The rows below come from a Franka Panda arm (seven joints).
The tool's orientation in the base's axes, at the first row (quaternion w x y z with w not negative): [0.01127, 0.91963, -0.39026, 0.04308]
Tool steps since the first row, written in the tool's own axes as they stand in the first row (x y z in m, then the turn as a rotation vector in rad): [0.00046, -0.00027, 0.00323, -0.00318, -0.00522, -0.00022]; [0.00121, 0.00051, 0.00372, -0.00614, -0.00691, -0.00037]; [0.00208, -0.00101, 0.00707, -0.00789, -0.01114, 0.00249]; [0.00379, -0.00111, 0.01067, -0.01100, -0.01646, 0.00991]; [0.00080, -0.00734, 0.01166, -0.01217, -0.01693, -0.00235]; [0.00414, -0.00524, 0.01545, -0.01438, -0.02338, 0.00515]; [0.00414, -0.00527, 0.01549, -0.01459, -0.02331, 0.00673]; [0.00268, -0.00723, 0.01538, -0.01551, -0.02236, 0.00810]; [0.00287, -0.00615, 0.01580, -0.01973, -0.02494, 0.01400]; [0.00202, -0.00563, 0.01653, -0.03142, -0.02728, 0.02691]
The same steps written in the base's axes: [0.00074, -0.00032, -0.00317, 0.00154, 0.00592, 0.00001]; [0.00073, -0.00142, -0.00361, 0.00069, 0.00922, -0.00008]; [0.00266, -0.00117, -0.00685, 0.00272, 0.01326, -0.00303]; [0.00417, -0.00253, -0.01028, 0.00492, 0.01879, -0.01063]; [0.00665, 0.00390, -0.01145, 0.00359, 0.02062, 0.00149]; [0.00772, -0.00016, -0.01496, 0.00722, 0.02628, -0.00609]; [0.00774, -0.00015, -0.01500, 0.00714, 0.02630, -0.00769]; [0.00813, 0.00227, -0.01499, 0.00591, 0.02622, -0.00914]; [0.00752, 0.00136, -0.01541, 0.00527, 0.03072, -0.01536]; [0.00661, 0.00157, -0.01621, -0.00023, 0.04002, -0.02922]
